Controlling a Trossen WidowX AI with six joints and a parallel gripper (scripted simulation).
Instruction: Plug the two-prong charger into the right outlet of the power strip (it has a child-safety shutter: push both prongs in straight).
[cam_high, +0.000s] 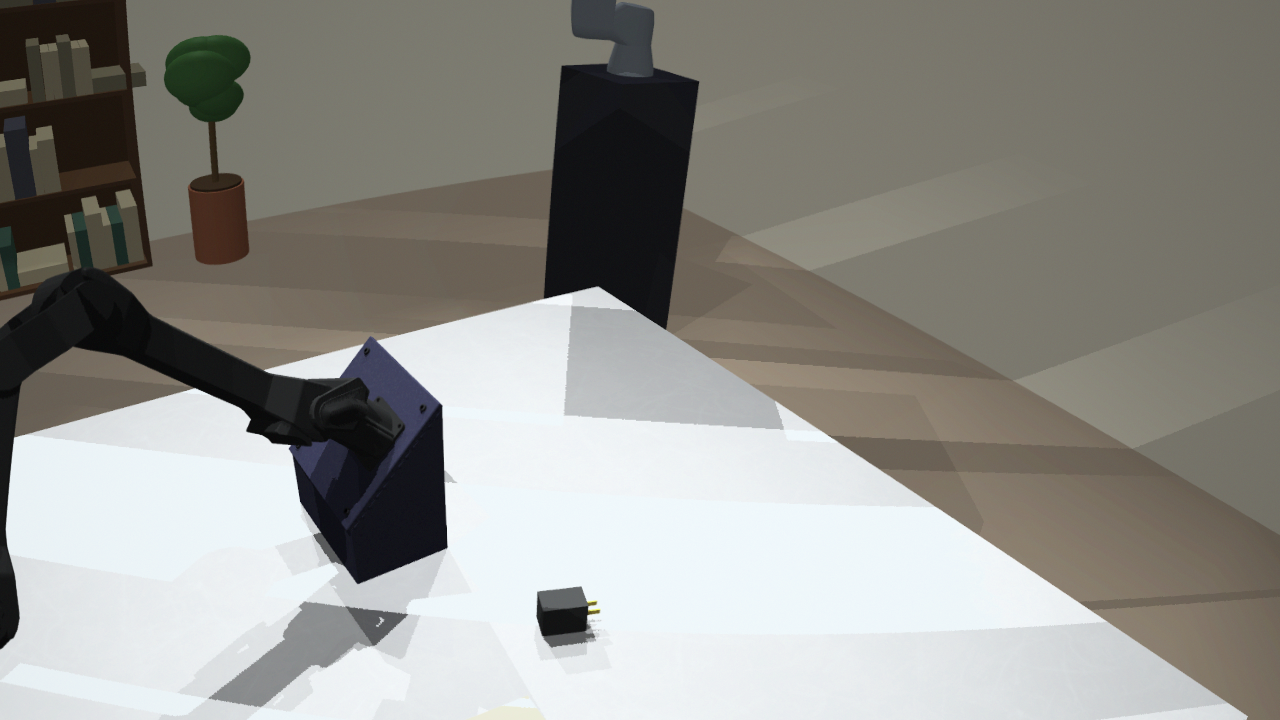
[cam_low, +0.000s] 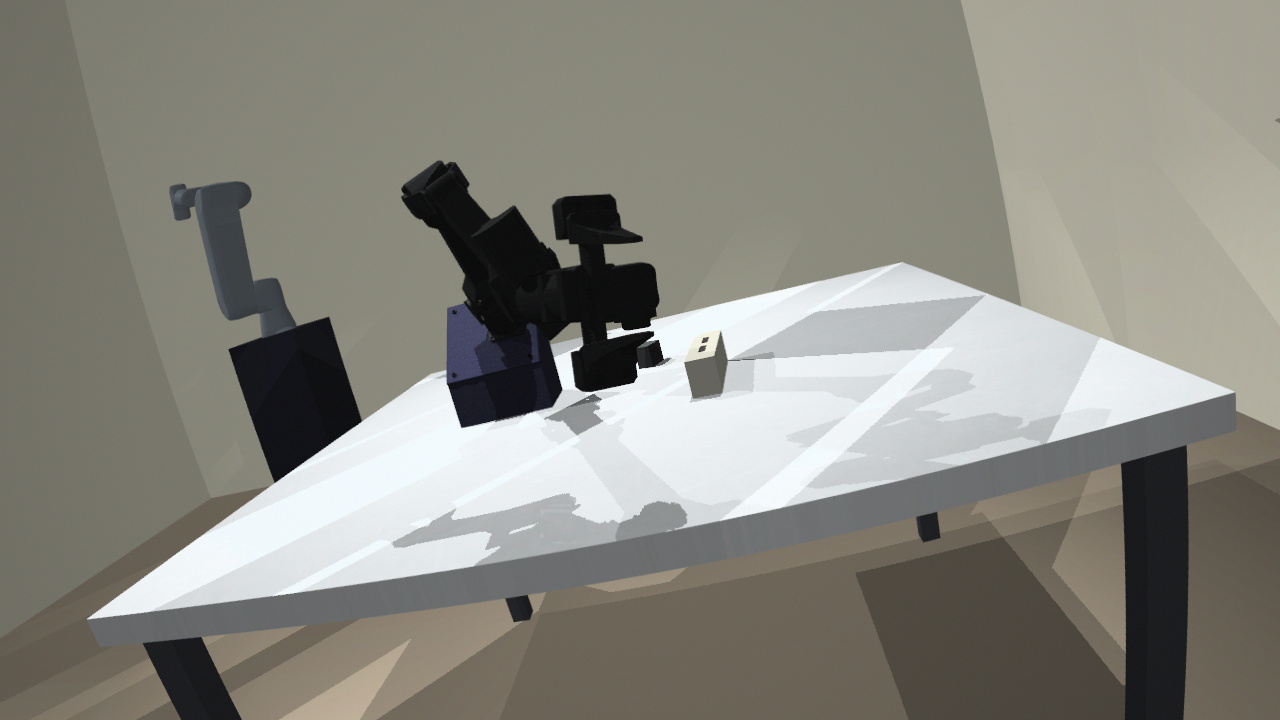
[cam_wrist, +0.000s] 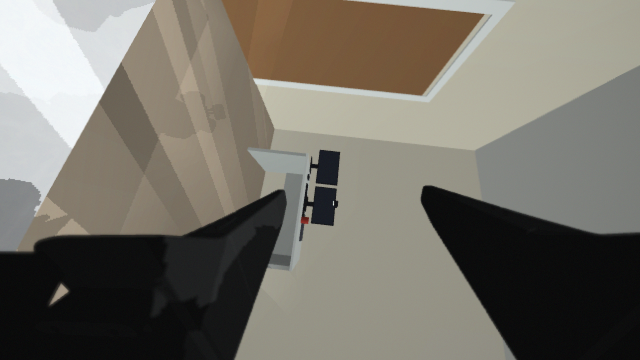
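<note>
Now: the black two-prong charger 90 mm behind my gripper tip, 740 mm to the left of it and 200 mm below it.
</note>
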